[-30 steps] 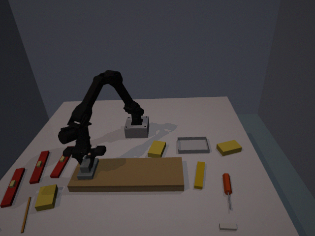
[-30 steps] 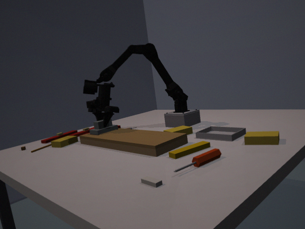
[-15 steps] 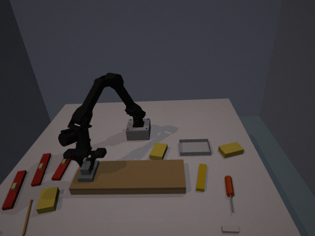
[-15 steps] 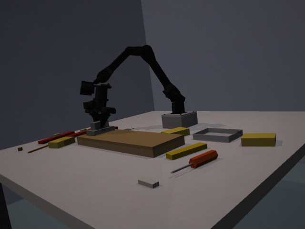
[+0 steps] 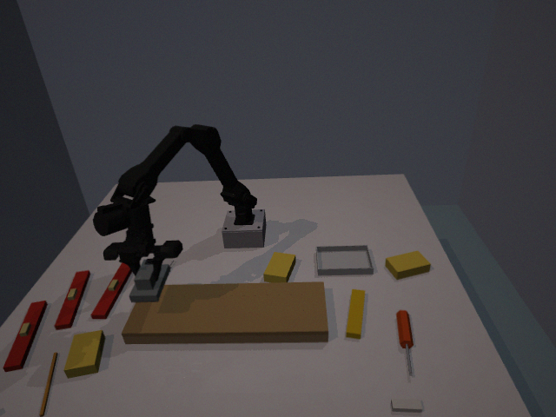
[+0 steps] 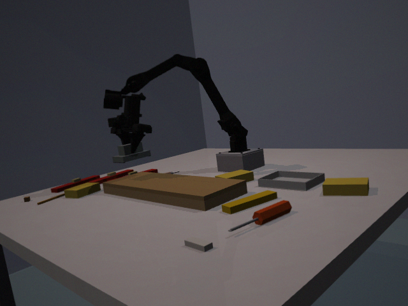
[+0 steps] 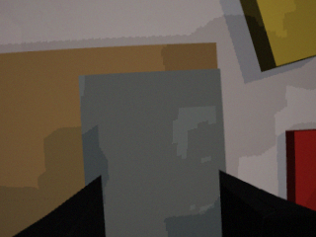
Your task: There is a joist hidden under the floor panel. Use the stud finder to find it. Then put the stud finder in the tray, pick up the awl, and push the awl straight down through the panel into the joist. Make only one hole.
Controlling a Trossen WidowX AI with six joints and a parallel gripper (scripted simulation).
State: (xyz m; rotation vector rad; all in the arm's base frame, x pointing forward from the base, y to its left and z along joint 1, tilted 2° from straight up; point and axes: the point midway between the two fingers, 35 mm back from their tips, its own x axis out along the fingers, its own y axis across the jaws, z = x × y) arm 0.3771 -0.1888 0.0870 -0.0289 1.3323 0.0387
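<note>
My gripper tip is now 240 mm past the grey tray, 520 mm to the right of it and 120 mm above it. The rest, counted from my gripper tip: thin stick: 220 mm ahead, 200 mm to the right, 130 mm below; stud finder: 20 mm behind, 20 mm above; awl: 190 mm behind, 40 mm to the right, 120 mm below.
</note>
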